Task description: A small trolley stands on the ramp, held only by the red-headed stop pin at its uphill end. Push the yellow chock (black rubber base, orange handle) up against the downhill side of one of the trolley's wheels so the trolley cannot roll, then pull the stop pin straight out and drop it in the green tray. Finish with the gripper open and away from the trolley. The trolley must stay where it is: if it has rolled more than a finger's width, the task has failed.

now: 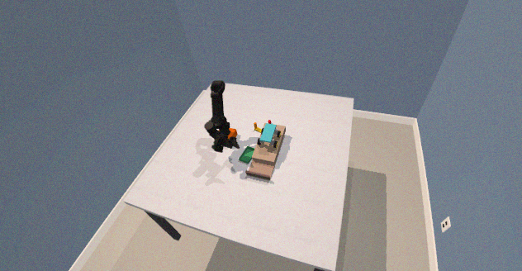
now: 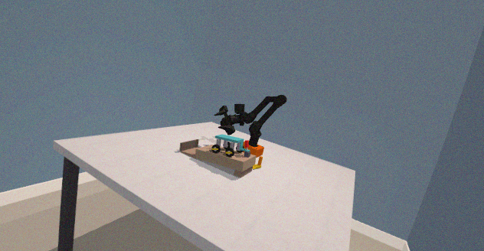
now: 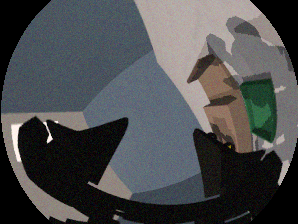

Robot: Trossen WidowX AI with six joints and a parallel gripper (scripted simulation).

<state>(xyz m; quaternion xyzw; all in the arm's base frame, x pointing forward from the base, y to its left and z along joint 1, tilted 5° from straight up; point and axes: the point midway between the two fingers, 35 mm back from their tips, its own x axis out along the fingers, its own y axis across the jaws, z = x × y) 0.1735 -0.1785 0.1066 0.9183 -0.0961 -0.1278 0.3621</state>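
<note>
Now: gripper tip 300 mm to the right of the red-headed stop pin, 100 mm short of it and 50 mm above it. The rest, counted from my gripper tip: green tray: 190 mm below, 90 mm to the left, 10 mm ahead; then dark end wall: 150 mm below, 150 mm ahead, 50 mm to the right; then teal trolley: 210 mm to the left, 130 mm ahead, 70 mm below.
</note>
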